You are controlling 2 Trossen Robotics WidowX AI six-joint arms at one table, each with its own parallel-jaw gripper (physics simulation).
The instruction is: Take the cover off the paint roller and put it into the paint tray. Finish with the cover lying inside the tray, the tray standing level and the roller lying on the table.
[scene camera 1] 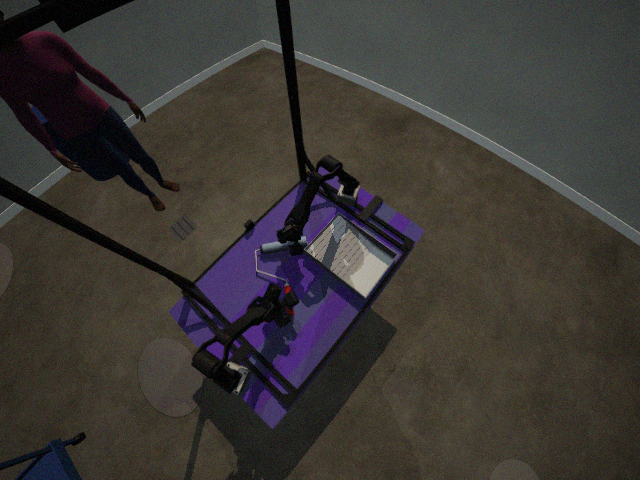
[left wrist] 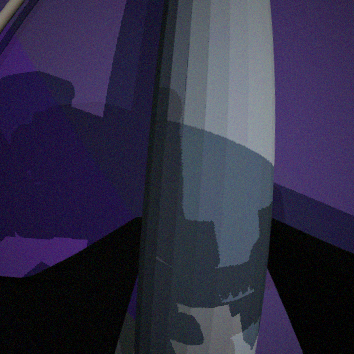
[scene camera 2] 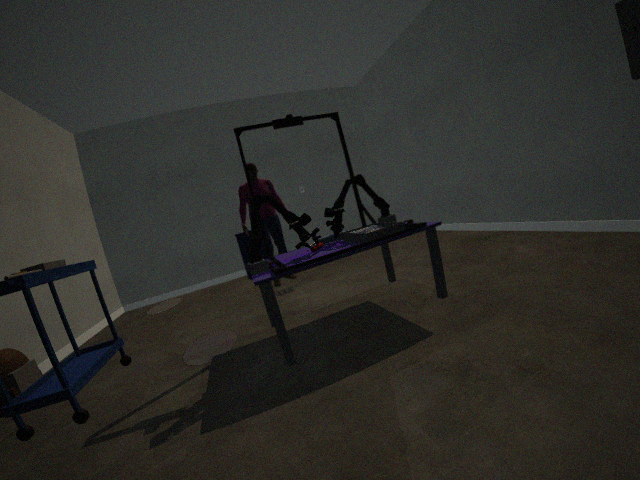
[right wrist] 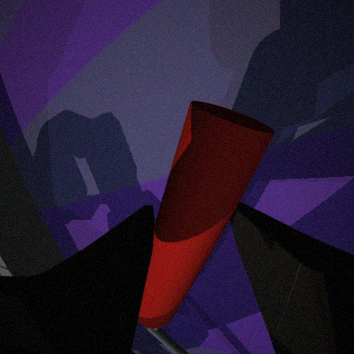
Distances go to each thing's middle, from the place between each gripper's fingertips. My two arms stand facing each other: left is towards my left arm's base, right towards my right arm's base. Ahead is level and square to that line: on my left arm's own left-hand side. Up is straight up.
Now: the white paint tray (scene camera 1: 355,258) 290 mm ahead of my left hand, 100 mm to the left of it and 10 mm above it.
My right gripper is now 13 cm short of the white paint tray and 37 cm to the right of it.
